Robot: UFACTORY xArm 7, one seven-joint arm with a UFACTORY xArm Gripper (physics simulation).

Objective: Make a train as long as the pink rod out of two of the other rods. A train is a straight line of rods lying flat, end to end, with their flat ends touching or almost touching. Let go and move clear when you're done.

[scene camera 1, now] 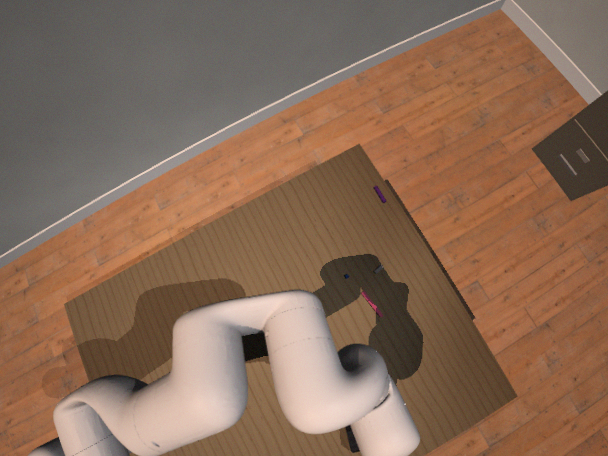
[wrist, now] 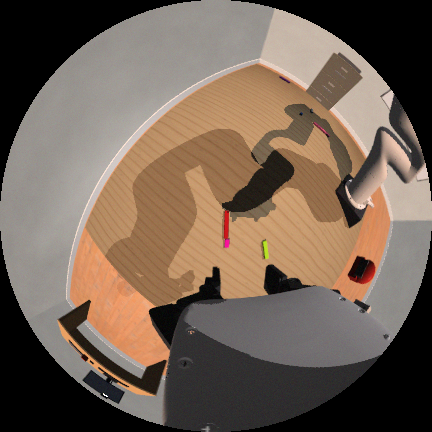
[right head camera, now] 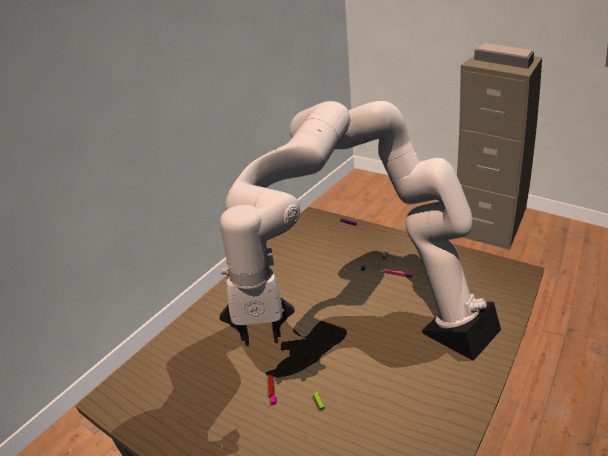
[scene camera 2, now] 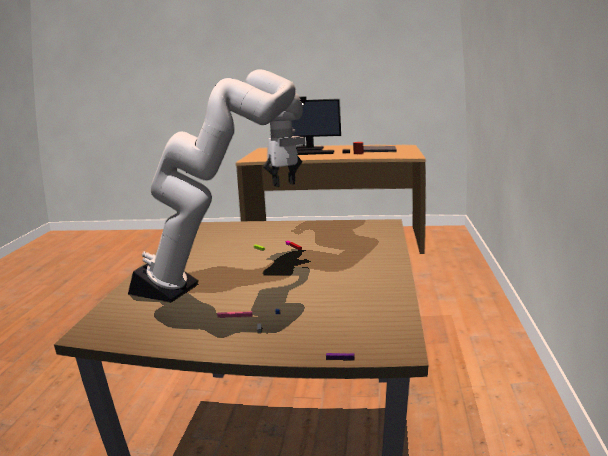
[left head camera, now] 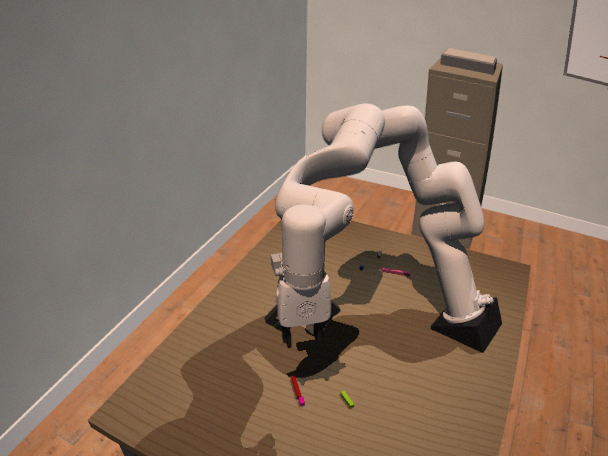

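Where they show: gripper, between the fingertips: [wrist: 242,277] [right head camera: 261,340] [scene camera 2: 284,185] [left head camera: 302,341]; arm's base, origin of its link: [wrist: 355,194] [right head camera: 458,315] [scene camera 2: 166,275] [left head camera: 464,311].
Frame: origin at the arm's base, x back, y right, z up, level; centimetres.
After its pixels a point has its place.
The pink rod [left head camera: 395,272] @[x -24.0, y 16.5, z -4.0 cm] [right head camera: 397,272] @[x -24.0, y 16.7, z -3.7 cm] [scene camera 1: 371,302] @[x -24.4, y 17.1, z -3.6 cm] [scene camera 2: 235,314] @[x -24.2, y 17.5, z -3.8 cm] [wrist: 321,129] @[x -23.8, y 16.6, z -4.0 cm] lies flat near the arm's base. A red rod [left head camera: 296,386] @[x -35.0, y -38.2, z -3.6 cm] [right head camera: 271,385] @[x -34.9, y -38.2, z -3.6 cm] [scene camera 2: 295,245] @[x -35.2, y -37.6, z -3.8 cm] [wrist: 226,225] @[x -34.9, y -38.2, z -3.6 cm] and a short magenta rod [left head camera: 301,401] @[x -32.1, y -42.3, z -3.6 cm] [right head camera: 273,400] @[x -31.9, y -42.2, z -3.6 cm] [scene camera 2: 287,243] @[x -32.1, y -41.0, z -4.0 cm] [wrist: 227,243] @[x -32.0, y -41.7, z -3.6 cm] lie flat in line, end to end; their facing ends touch or almost touch. My gripper [left head camera: 303,342] @[x -32.1, y -42.2, z 16.7 cm] [right head camera: 261,343] @[x -32.1, y -42.2, z 16.7 cm] [scene camera 2: 284,184] @[x -32.1, y -42.2, z 16.7 cm] [wrist: 242,277] @[x -32.1, y -42.2, z 16.7 cm] is open and empty, high above the table and apart from both. Scene camera 1 does not show the red and magenta rods.
A lime rod [left head camera: 347,398] @[x -22.4, y -37.5, z -3.6 cm] [right head camera: 319,401] @[x -22.1, y -37.7, z -3.6 cm] [scene camera 2: 259,247] @[x -22.6, y -36.7, z -3.9 cm] [wrist: 265,249] @[x -22.5, y -37.3, z -3.6 cm] lies beside the red and magenta line. A blue piece [left head camera: 361,267] @[x -34.7, y 14.9, z -3.8 cm] [scene camera 1: 346,276] @[x -34.7, y 15.1, z -3.6 cm] [scene camera 2: 277,311] @[x -34.7, y 15.7, z -3.8 cm] and a grey piece [left head camera: 379,254] @[x -31.2, y 23.6, z -3.6 cm] [scene camera 1: 379,268] @[x -31.4, y 24.7, z -3.6 cm] [scene camera 2: 259,328] @[x -31.5, y 25.7, z -3.6 cm] lie near the pink rod. A purple rod [right head camera: 348,221] @[x -50.4, y 38.2, z -3.7 cm] [scene camera 1: 380,194] @[x -50.4, y 38.5, z -3.6 cm] [scene camera 2: 340,356] @[x -50.7, y 39.0, z -3.8 cm] lies near the table's edge.
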